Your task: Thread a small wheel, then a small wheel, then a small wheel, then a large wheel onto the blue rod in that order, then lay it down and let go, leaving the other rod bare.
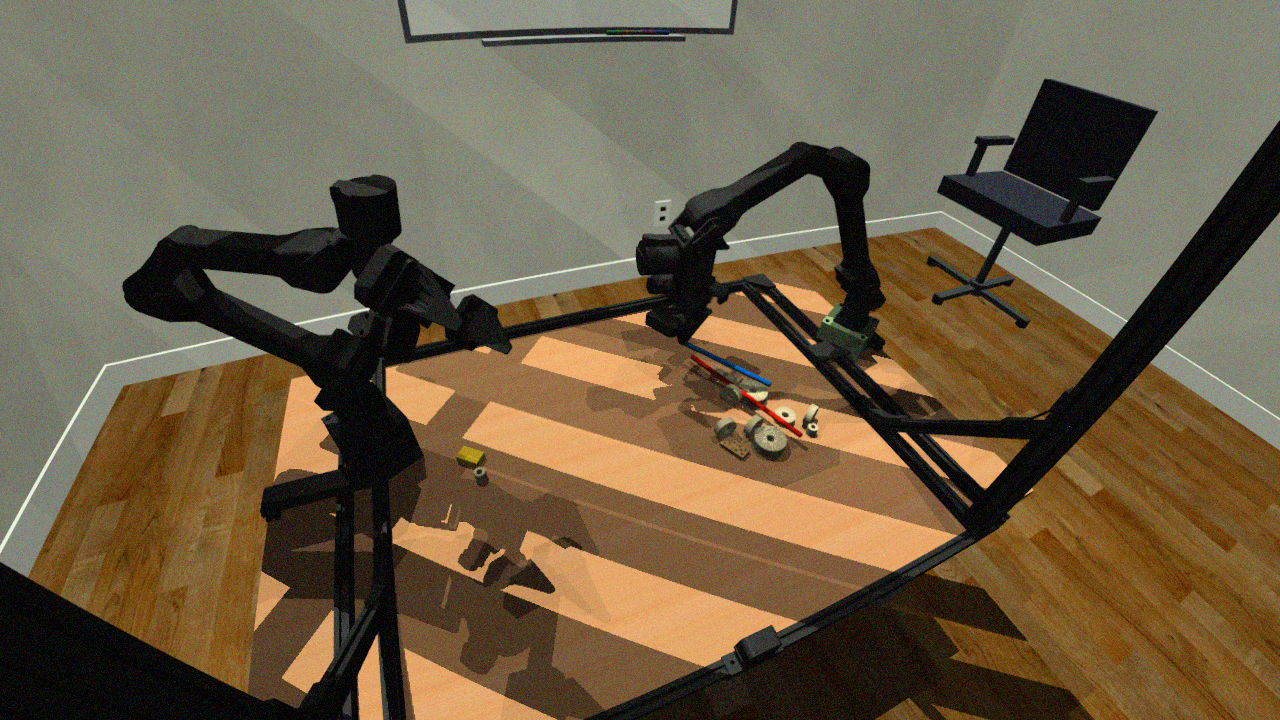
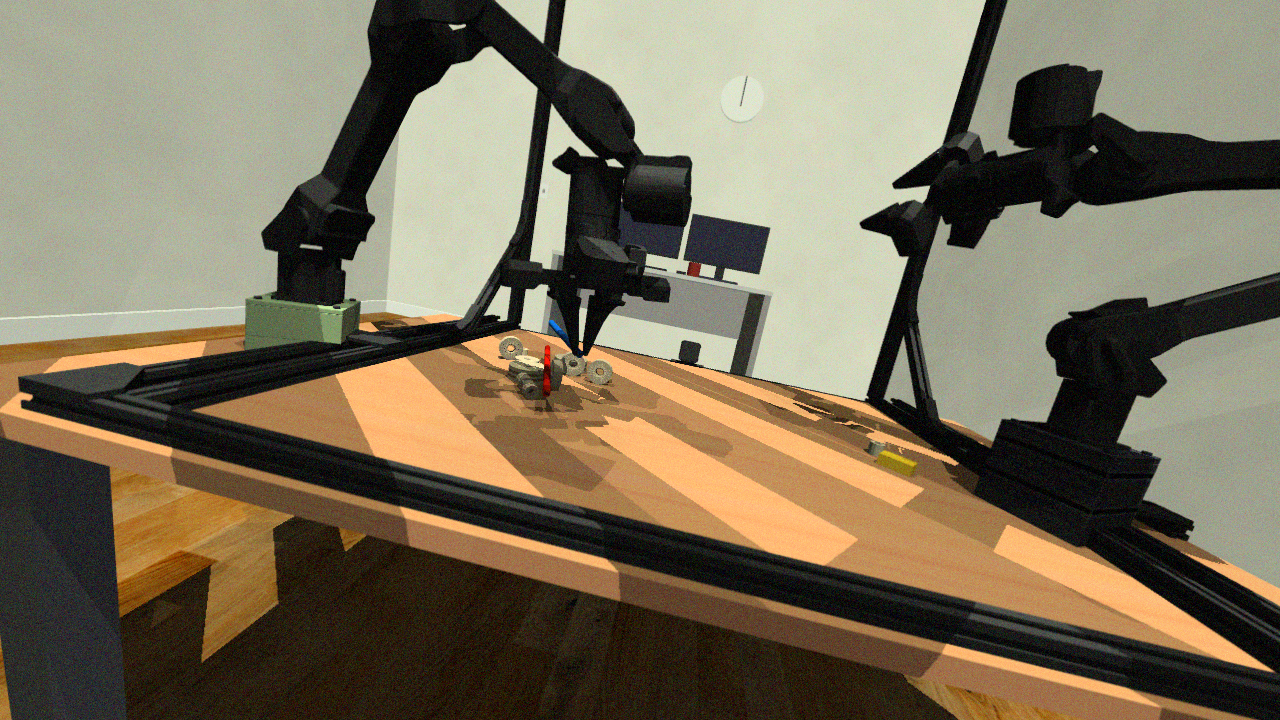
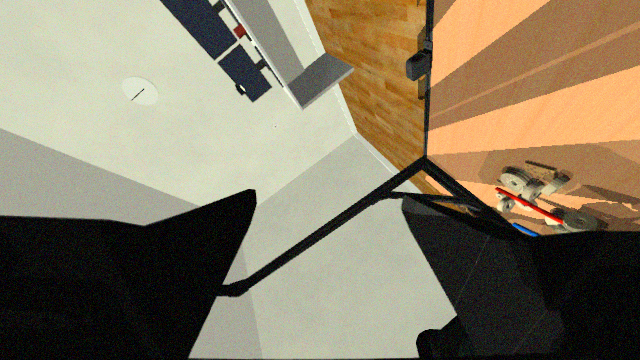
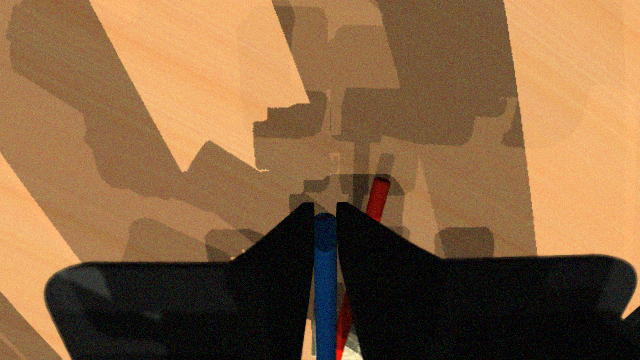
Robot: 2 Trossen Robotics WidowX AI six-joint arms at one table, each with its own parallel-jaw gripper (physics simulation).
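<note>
My right gripper is shut on the blue rod, which it holds by one end, slanting down over the wheel pile. The red rod lies on the table across the pile. Several grey wheels lie there: a large wheel at the front and small wheels beside it. My left gripper is open and empty, held high at the far side of the table.
A yellow block and a small grey wheel lie apart near the left arm. A black frame rims the table. A green base carries the right arm.
</note>
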